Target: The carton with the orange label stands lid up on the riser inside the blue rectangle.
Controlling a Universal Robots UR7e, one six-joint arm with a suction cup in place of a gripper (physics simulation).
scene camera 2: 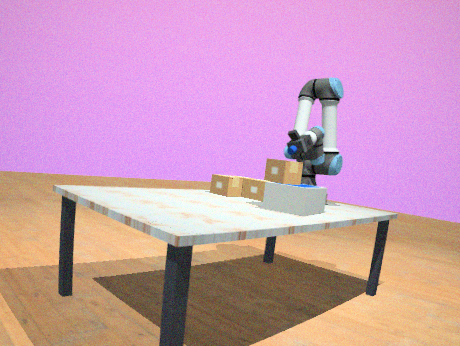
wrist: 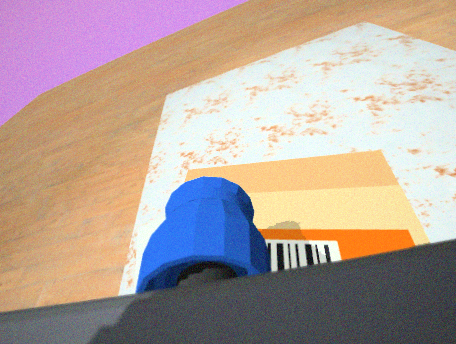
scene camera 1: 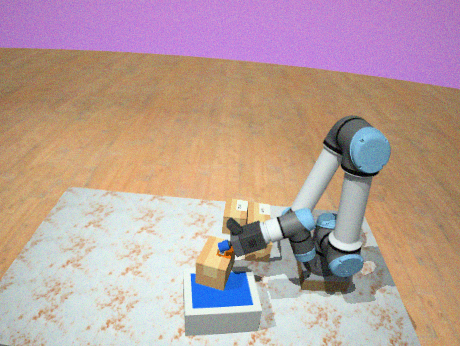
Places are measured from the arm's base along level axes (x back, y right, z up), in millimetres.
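Pixels of known places: hand, its tool point: (scene camera 2: 290, 151) (wrist: 208, 215) (scene camera 1: 219, 247); arm's base, origin of its link: (scene camera 1: 320, 263).
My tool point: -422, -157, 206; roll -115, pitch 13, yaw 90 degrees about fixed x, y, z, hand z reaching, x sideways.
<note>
Ahead of a thing's pixels: the offset from my tool point to its top centre, as dx, dy, dz. "spot": to the spot under its first point. Level surfaces: height alone.
The carton @(-6, +23, -44) (scene camera 1: 212, 268) (scene camera 2: 282, 171) (wrist: 332, 199) stands on the white riser @(+15, -51, -147) (scene camera 1: 222, 317) (scene camera 2: 293, 200), over the back left part of the blue rectangle @(+15, -51, -147) (scene camera 1: 230, 294) (scene camera 2: 307, 185). Its taped top faces up and carries the orange label @(+26, +40, -44) (scene camera 1: 227, 252) (wrist: 368, 240) with a barcode @(spot: +12, +34, -44) (wrist: 302, 254) near the edge toward the arm. My blue suction cup (scene camera 1: 222, 246) (scene camera 2: 292, 150) (wrist: 205, 229) hangs tilted a little above that edge. It is apart from the carton and holds nothing.
Two cartons with white labels @(+69, +440, -164) (scene camera 1: 235, 212) @(+176, +423, -164) (scene camera 1: 259, 213) (scene camera 2: 226, 185) @(+170, +281, -164) (scene camera 2: 253, 189) lie on the speckled table @(dz -267) (scene camera 1: 92, 260) (scene camera 2: 167, 215) behind the riser. Another carton @(spot: +174, +209, -231) (scene camera 1: 259, 255) lies under the wrist. The arm's base (scene camera 1: 327, 260) stands at the right.
</note>
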